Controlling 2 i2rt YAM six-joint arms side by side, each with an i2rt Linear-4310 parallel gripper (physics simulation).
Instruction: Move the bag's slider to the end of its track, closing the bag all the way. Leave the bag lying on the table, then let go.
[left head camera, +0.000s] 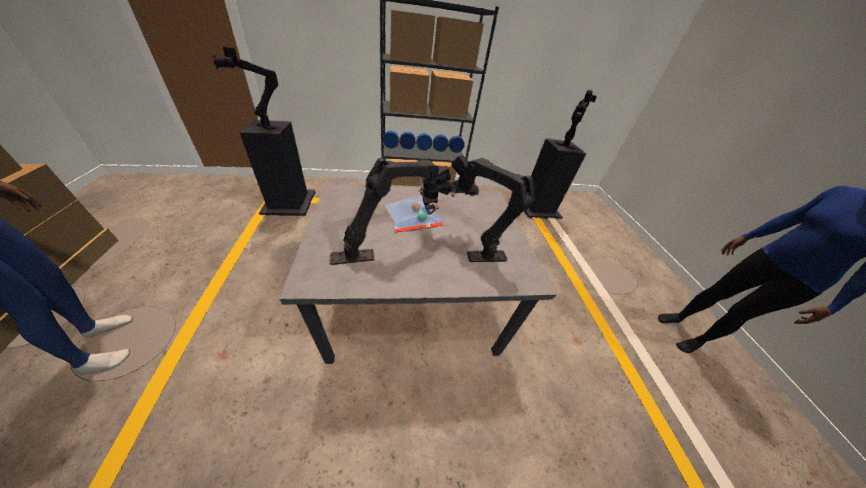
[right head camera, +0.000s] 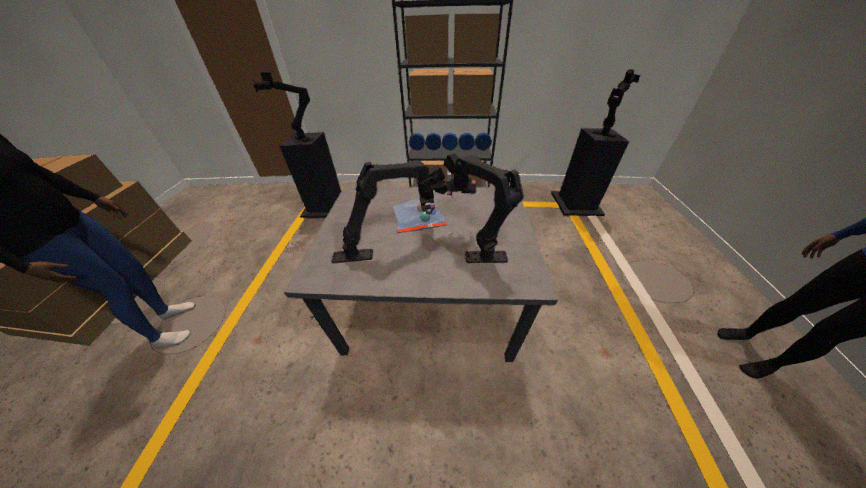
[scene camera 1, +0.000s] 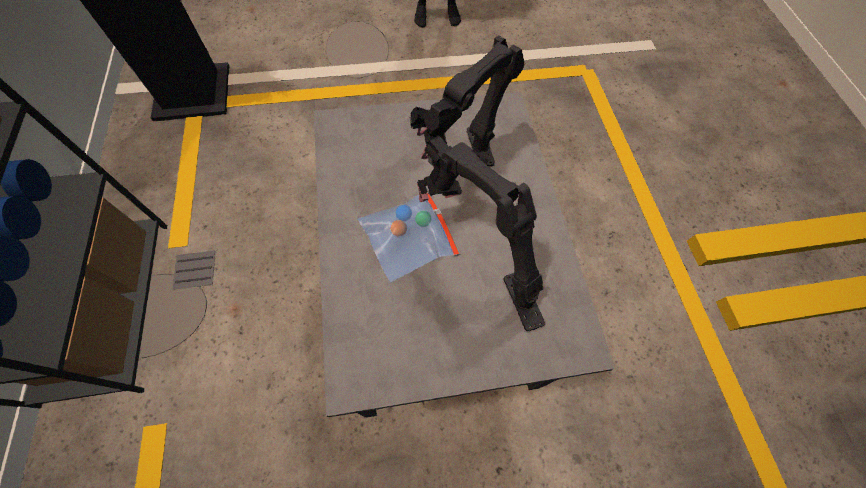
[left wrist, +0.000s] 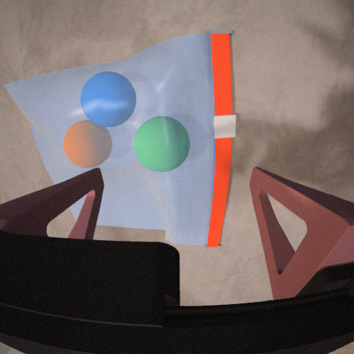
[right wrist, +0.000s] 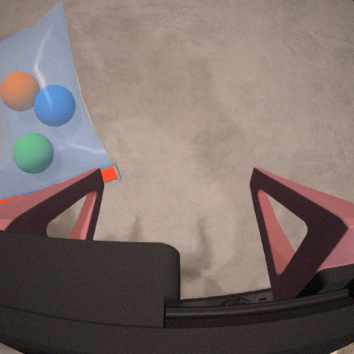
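Note:
The translucent blue bag (left head camera: 401, 217) (right head camera: 407, 215) (scene camera 1: 393, 260) (left wrist: 192, 205) (right wrist: 75, 132) lies flat on the table. Its red-orange track (left head camera: 412, 228) (right head camera: 412, 228) (scene camera 1: 449, 234) (left wrist: 223, 75) (right wrist: 111, 174) carries a white slider (left head camera: 428, 226) (right head camera: 430, 225) (scene camera 1: 437, 210) (left wrist: 224, 126), part-way along and nearer the picture-right end in the head views. The slider does not show in the right wrist view. My left gripper (left wrist: 176, 175) (scene camera 1: 437, 197) is open and empty above the bag, the track showing between its fingers. My right gripper (right wrist: 176, 175) (scene camera 1: 423, 143) is open and empty, beside the bag's picture-right end.
Inside the bag lie a blue ball (scene camera 1: 403, 212) (left wrist: 108, 99), a green ball (scene camera 1: 423, 218) (left wrist: 162, 144) and an orange ball (scene camera 1: 398, 227) (left wrist: 87, 143). The two arms' wrists are close together above the grey table (left head camera: 418, 284) (scene camera 1: 375, 363).

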